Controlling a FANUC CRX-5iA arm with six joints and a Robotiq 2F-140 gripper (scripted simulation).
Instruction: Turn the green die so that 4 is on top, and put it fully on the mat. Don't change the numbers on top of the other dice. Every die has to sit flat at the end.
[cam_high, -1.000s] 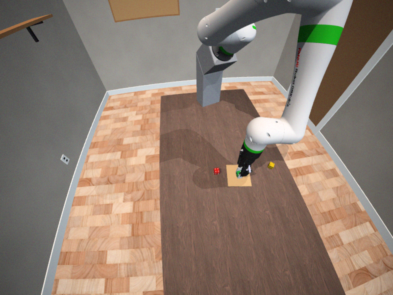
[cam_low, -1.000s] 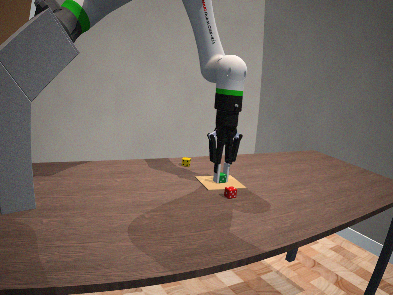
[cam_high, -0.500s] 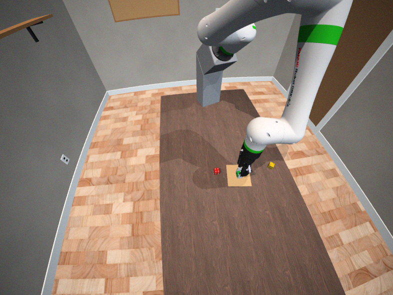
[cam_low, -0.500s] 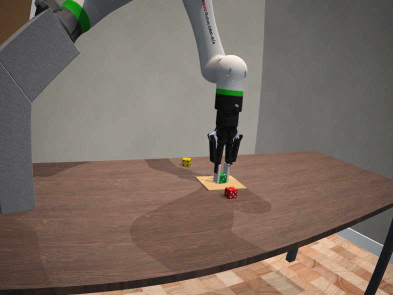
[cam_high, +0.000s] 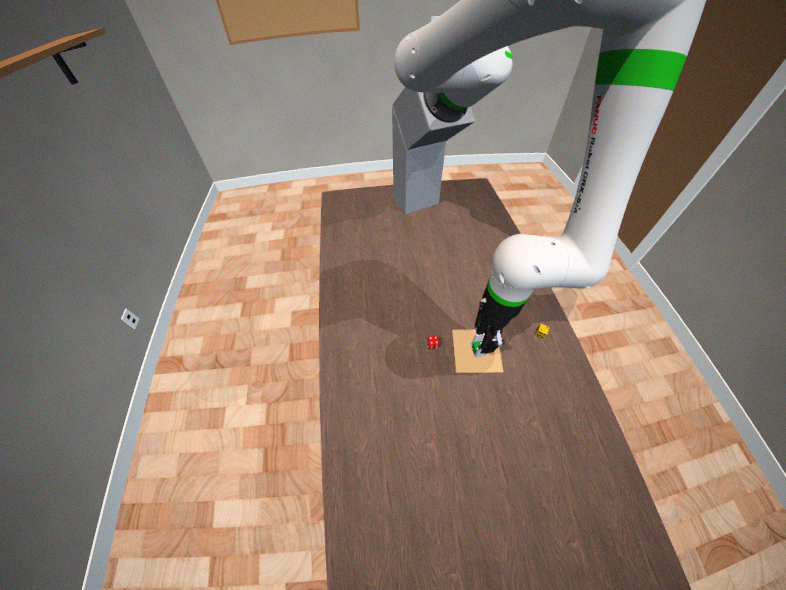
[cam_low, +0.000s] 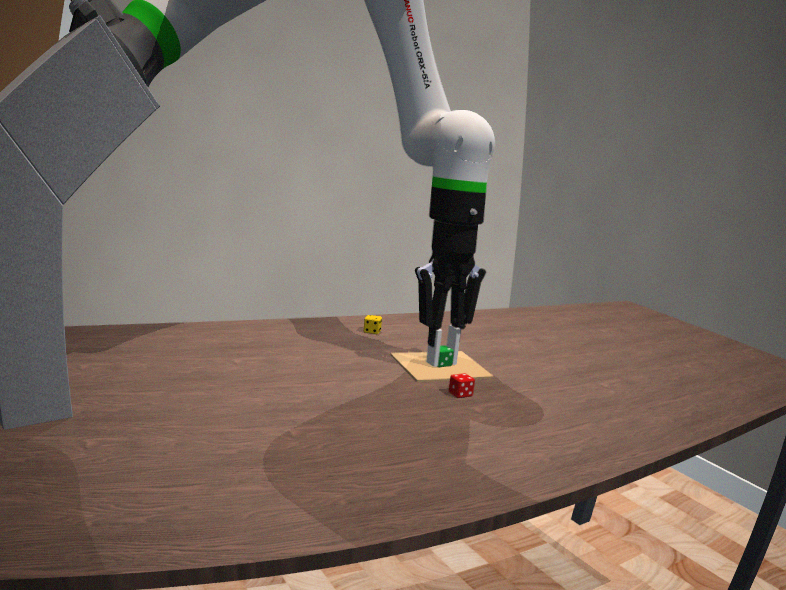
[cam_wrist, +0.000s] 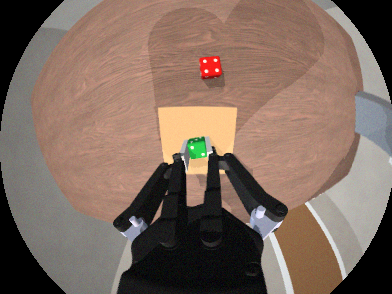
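My hand is 2 cm above the green die. Also, from my hand: tan mat: 4 cm below; then yellow die: 5 cm behind, 22 cm to the left, 2 cm below; then red die: 2 cm behind, 13 cm to the right, 2 cm below.
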